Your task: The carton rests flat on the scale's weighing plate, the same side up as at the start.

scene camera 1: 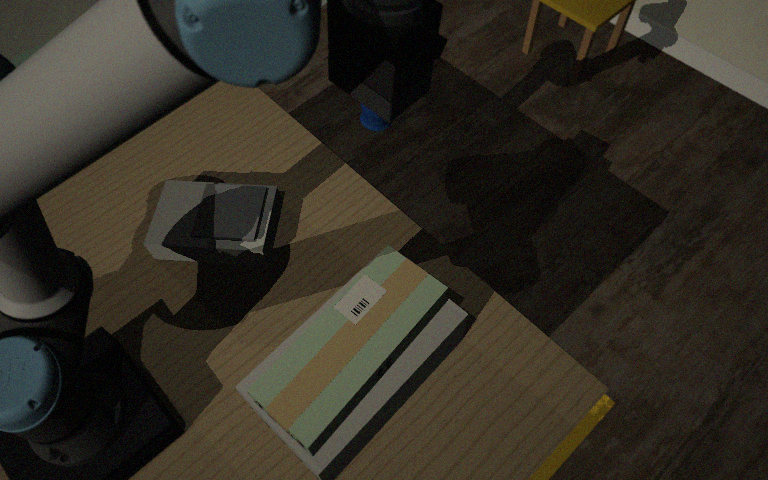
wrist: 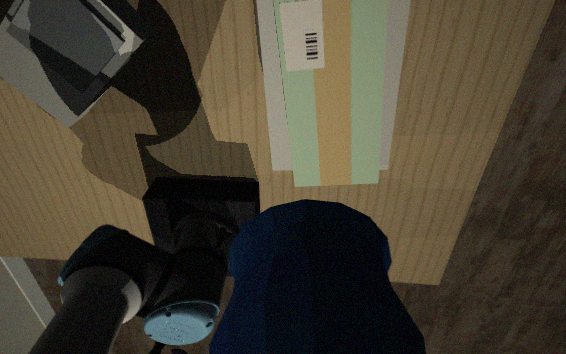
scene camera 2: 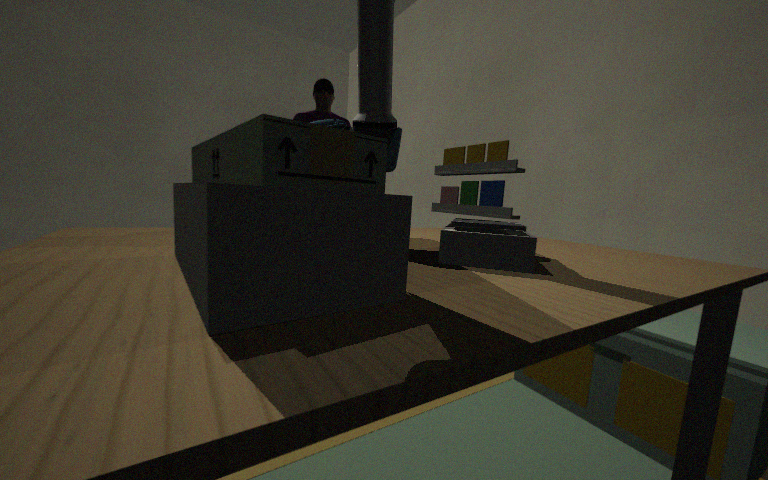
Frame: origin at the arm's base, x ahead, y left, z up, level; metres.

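Seen in the pictures: hand, tool point: (scene camera 1: 376, 118) (wrist: 309, 266); arm's base, link origin: (scene camera 1: 80, 418) (wrist: 208, 237).
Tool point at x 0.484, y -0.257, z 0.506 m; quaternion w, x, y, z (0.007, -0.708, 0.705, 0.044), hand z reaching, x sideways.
Pixels of each thing's top centre, then the offset from my tool point to it. Level surfaces: height alone.
- carton, top centre: (wrist: 332, 81) (scene camera 2: 269, 143) (scene camera 1: 351, 336) dx -0.102, dy -0.018, dz -0.404 m
- grey block, top centre: (scene camera 2: 269, 188) (wrist: 330, 66) (scene camera 1: 355, 349) dx -0.100, dy -0.018, dz -0.463 m
- scale, top centre: (wrist: 52, 54) (scene camera 1: 209, 209) (scene camera 2: 486, 220) dx -0.069, dy +0.427, dz -0.502 m
- darker weighing plate, top centre: (wrist: 64, 36) (scene camera 2: 486, 221) (scene camera 1: 229, 210) dx -0.044, dy +0.394, dz -0.502 m
- wooden table, surface height: dz -0.581 m
The carton (scene camera 1: 345, 356) (scene camera 2: 331, 152) (wrist: 335, 100), pale green with a tan tape band and a white barcode label on top, rests flat on a grey block (scene camera 1: 390, 384) (scene camera 2: 305, 254) (wrist: 275, 115). The arrows on its side point up in scene camera 2. The scale (scene camera 1: 175, 215) (scene camera 2: 487, 249) (wrist: 75, 45) stands apart from it, grey, with a darker weighing plate (scene camera 1: 240, 212) bearing no carton. My gripper (scene camera 1: 373, 120) (wrist: 310, 220), a blue suction cup, is open and holds nothing. It hangs in the air, apart from the carton, and appears past its near end in the wrist view.
The arm's black base (scene camera 1: 130, 418) (wrist: 205, 200) stands on the wooden table (scene camera 1: 481, 407) (scene camera 2: 113, 316) (wrist: 435, 150), near scale and block. A person (scene camera 2: 322, 104) and wall shelves (scene camera 2: 475, 168) are behind. A yellow chair (scene camera 1: 594, 11) stands on the floor. Dark shadows cross the scale.
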